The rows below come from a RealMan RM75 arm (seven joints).
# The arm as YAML. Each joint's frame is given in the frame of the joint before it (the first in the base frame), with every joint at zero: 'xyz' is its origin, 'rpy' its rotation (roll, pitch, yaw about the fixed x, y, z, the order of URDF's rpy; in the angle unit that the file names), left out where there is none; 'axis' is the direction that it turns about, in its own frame. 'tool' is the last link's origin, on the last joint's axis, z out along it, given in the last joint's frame.
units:
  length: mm
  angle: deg
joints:
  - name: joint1
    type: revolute
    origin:
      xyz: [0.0, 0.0, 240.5]
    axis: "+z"
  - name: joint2
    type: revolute
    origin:
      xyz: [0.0, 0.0, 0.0]
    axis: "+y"
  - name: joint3
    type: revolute
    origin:
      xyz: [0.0, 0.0, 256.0]
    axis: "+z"
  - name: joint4
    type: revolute
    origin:
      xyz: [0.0, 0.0, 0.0]
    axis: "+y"
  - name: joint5
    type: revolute
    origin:
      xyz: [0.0, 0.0, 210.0]
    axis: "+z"
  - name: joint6
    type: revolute
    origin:
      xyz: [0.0, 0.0, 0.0]
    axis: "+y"
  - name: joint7
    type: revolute
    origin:
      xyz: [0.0, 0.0, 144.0]
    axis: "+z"
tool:
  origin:
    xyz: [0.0, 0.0, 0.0]
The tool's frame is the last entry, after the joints.
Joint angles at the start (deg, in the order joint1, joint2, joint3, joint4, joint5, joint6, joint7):
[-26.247 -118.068 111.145 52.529 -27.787 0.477 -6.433]
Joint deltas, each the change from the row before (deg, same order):
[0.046 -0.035 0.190 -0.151 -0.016 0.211 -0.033]
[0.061 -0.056 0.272 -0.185 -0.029 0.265 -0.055]
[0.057 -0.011 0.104 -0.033 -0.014 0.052 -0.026]
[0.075 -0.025 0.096 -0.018 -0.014 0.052 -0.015]
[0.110 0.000 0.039 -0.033 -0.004 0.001 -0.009]
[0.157 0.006 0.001 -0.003 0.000 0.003 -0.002]
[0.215 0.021 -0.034 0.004 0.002 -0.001 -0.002]
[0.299 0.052 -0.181 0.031 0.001 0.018 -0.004]
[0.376 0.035 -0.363 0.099 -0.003 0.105 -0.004]
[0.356 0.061 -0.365 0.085 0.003 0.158 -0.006]
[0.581 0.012 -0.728 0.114 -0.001 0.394 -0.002]
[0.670 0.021 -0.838 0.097 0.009 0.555 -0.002]
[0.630 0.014 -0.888 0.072 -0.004 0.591 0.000]
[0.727 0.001 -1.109 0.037 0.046 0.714 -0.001]
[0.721 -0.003 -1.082 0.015 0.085 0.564 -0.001]
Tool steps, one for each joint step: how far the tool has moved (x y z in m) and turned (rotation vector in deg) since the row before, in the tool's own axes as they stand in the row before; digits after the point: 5 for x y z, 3 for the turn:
[-0.00111 0.00041 -0.00010 -0.059 -0.027 0.015]
[-0.00150 0.00076 -0.00012 -0.105 -0.047 0.006]
[-0.00070 0.00019 -0.00016 -0.028 -0.055 -0.016]
[-0.00073 0.00026 -0.00019 -0.030 -0.050 -0.030]
[-0.00095 -0.00038 -0.00033 0.060 -0.107 -0.049]
[-0.00097 -0.00065 -0.00048 0.101 -0.090 -0.082]
[-0.00119 -0.00111 -0.00067 0.166 -0.106 -0.121]
[-0.00107 -0.00218 -0.00096 0.319 -0.047 -0.234]
[-0.00051 -0.00283 -0.00117 0.429 0.132 -0.400]
[-0.00026 -0.00302 -0.00115 0.439 0.187 -0.363]
[0.00000 -0.00485 -0.00179 0.753 0.478 -0.726]
[0.00012 -0.00582 -0.00211 0.892 0.625 -0.805]
[0.00050 -0.00598 -0.00201 0.921 0.687 -0.812]
[0.00066 -0.00738 -0.00236 1.149 0.826 -0.923]
[0.00019 -0.00744 -0.00237 1.168 0.650 -0.845]

